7 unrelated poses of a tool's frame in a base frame.
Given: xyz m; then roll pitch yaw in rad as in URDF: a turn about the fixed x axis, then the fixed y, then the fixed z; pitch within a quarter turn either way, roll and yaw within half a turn.
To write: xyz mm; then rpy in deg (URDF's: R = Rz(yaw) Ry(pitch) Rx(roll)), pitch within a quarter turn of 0, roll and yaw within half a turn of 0. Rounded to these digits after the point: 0 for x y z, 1 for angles.
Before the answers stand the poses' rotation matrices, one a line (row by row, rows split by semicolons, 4 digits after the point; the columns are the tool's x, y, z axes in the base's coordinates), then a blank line. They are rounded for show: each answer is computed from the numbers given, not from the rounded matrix.
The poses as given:
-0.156 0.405 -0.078 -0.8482 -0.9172 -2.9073
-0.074 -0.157 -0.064 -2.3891 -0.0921 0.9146
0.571 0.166 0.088 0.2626 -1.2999 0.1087
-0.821 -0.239 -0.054 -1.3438 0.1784 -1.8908
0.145 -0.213 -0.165 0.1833 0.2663 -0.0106
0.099 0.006 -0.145 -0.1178 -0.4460 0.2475
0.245 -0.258 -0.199 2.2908 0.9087 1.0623
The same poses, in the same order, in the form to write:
-0.5914 -0.4257 0.6848; -0.1412 -0.7815 -0.6077; 0.7939 -0.4561 0.4021
0.6075 0.6167 -0.5006; 0.7890 -0.3956 0.4702; 0.0920 -0.6806 -0.7269
0.2660 -0.3534 -0.8968; 0.0290 0.9329 -0.3590; 0.9635 0.0695 0.2584
-0.3096 0.2680 0.9123; -0.9342 0.0933 -0.3444; -0.1775 -0.9589 0.2215
0.9647 0.0584 0.2568; -0.0102 0.9827 -0.1850; -0.2632 0.1759 0.9486
0.8747 -0.1941 -0.4441; 0.2210 0.9752 0.0090; 0.4314 -0.1060 0.8959
0.2993 0.8646 0.4035; 0.5370 0.1969 -0.8203; -0.7887 0.4622 -0.4054

-156 405 -78 -48.6 -52.6 -166.6
-74 -157 -64 -136.9 -5.3 52.4
571 166 88 15.0 -74.5 6.2
-821 -239 -54 -77.0 10.2 -108.3
145 -213 -165 10.5 15.3 -0.6
99 6 -145 -6.7 -25.6 14.2
245 -258 -199 131.3 52.1 60.9

